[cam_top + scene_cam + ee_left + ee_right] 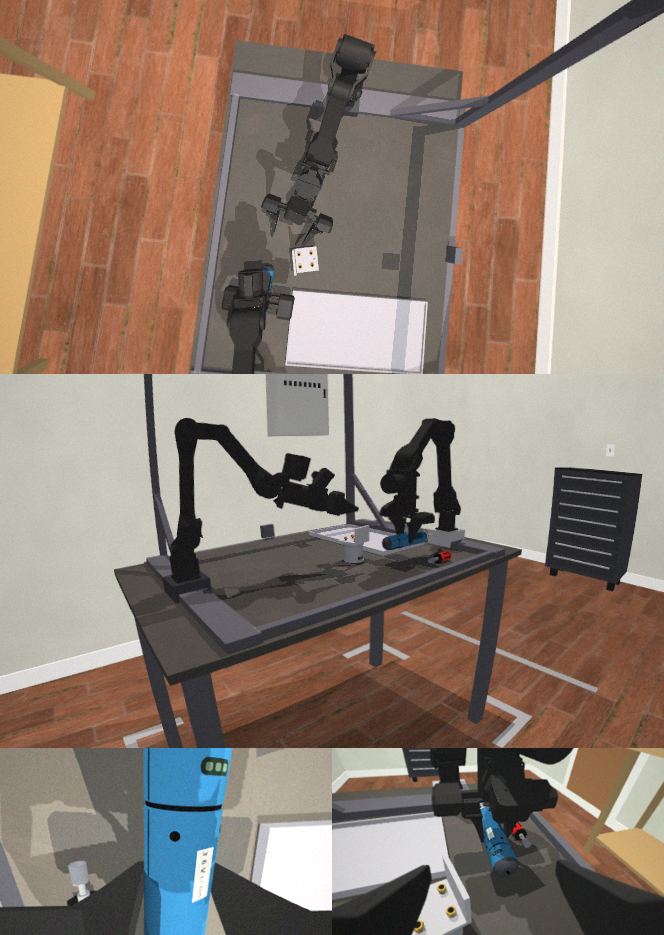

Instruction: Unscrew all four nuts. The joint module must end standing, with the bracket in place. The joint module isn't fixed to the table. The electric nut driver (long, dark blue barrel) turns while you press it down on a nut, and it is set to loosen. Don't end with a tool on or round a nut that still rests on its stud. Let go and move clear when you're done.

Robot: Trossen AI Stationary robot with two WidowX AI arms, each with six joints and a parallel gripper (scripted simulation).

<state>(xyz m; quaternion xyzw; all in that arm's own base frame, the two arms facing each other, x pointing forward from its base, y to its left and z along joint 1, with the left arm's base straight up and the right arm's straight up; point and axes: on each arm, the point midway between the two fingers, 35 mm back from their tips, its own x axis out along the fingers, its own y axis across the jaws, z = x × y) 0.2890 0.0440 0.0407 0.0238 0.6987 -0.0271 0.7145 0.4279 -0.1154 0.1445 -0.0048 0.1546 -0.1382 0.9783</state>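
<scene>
Now: the white bracket 6 cm behind my right hand, 8 cm to the left of it and 11 cm below it. Also, from my right hand: grey socket (3 cm ahead, 34 cm to the left, 12 cm below); red-handled tool (11 cm ahead, 29 cm to the left, 17 cm below); joint module (6 cm behind, 8 cm to the left, 15 cm below).
Right now my left hand is 80 mm to the right of the red-handled tool, 80 mm short of it and 80 mm above it. Round my left hand: grey socket (130 mm to the left, 30 mm below, 10 mm behind); joint module (130 mm to the right, 100 mm behind, 60 mm below); white bracket (130 mm to the right, 100 mm behind, 20 mm below).
</scene>
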